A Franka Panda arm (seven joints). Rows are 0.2 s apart.
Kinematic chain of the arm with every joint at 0, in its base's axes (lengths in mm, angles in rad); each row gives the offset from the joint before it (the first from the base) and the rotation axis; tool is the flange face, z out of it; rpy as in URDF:
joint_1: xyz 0 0 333 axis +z
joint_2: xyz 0 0 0 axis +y
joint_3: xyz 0 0 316 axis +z
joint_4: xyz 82.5 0 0 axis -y
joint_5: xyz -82.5 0 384 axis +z
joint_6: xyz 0 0 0 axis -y
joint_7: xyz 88 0 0 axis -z
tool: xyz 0 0 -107 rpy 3.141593 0 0
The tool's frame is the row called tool.
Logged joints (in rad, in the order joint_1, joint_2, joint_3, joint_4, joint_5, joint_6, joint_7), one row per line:
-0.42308, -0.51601, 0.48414, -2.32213, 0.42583, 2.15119, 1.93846
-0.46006, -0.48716, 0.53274, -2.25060, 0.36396, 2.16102, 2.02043
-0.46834, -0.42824, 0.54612, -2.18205, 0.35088, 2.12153, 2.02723
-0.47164, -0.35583, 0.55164, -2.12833, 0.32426, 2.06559, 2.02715
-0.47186, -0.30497, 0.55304, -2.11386, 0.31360, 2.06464, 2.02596
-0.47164, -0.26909, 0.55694, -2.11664, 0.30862, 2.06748, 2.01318
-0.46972, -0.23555, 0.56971, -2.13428, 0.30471, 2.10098, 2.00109
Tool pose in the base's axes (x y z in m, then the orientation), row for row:
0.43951, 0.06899, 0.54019, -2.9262, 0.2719, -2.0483
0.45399, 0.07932, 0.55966, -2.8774, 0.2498, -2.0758
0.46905, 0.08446, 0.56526, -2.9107, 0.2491, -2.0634
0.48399, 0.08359, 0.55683, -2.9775, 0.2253, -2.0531
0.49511, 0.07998, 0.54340, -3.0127, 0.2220, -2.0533
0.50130, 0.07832, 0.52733, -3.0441, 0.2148, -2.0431
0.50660, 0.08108, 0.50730, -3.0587, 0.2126, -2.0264
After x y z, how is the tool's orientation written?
As angles about the fixed x, y, z axes (roll, pitch, yaw), in radians.
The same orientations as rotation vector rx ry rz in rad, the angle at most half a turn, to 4 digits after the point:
-1.4191, 2.4118, -0.0595
-1.3775, 2.4271, -0.1414
-1.4070, 2.4315, -0.0990
-1.4603, 2.4643, -0.0337
-1.4760, 2.4794, 0.0072
-1.5048, 2.4878, 0.0427
-1.5325, 2.4819, 0.0621

